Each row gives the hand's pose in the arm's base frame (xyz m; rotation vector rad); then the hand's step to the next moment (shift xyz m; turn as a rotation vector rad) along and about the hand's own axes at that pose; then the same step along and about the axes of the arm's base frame.
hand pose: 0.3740 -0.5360 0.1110 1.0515 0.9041 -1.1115
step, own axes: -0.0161 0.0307 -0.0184 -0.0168 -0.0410 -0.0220
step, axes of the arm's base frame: 0.0255 0.0250 0.0163 -0.0448 0.0210 0.0020
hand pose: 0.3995 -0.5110 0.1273 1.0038 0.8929 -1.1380
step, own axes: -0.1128 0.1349 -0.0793 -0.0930 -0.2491 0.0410
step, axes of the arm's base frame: 0.1049 0.1239 0.1041 -0.2597 -0.0410 0.0573
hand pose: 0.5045 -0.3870 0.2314 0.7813 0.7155 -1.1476
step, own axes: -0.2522 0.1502 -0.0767 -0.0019 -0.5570 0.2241
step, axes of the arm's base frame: 0.0725 0.2246 0.1907 -0.5152 -0.3067 0.0307
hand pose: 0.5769 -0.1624 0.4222 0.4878 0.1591 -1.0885
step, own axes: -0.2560 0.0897 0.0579 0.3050 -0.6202 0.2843
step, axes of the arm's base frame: -0.0466 0.2142 0.1700 -0.4349 -0.6061 -0.0452
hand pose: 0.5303 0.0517 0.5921 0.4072 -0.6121 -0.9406
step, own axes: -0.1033 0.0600 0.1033 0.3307 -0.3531 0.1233
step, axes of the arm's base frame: -0.0751 0.1128 0.0812 -0.1533 -0.4751 -0.0069
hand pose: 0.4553 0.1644 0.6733 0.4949 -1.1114 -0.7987
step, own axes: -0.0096 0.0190 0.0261 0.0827 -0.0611 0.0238
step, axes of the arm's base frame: -0.0202 0.0203 0.0177 -0.0233 -0.1019 0.0149
